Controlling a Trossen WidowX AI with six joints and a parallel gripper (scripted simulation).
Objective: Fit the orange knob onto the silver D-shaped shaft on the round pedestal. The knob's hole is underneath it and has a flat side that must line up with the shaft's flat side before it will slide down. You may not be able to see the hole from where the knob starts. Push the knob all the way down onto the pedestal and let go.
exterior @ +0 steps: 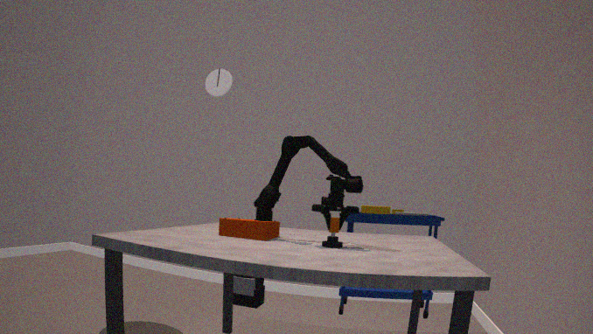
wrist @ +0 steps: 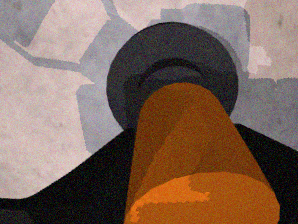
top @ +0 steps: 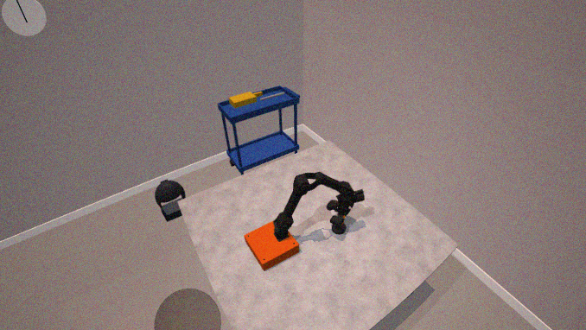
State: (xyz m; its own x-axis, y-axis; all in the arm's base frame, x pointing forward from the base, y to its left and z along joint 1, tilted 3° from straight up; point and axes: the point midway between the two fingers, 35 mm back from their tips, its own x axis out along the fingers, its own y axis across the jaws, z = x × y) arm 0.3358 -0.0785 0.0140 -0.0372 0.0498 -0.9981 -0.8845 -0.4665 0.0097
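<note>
Right now my gripper tip is 40 mm above the pedestal. Round my gripper tip: orange knob (30 mm above).
</note>
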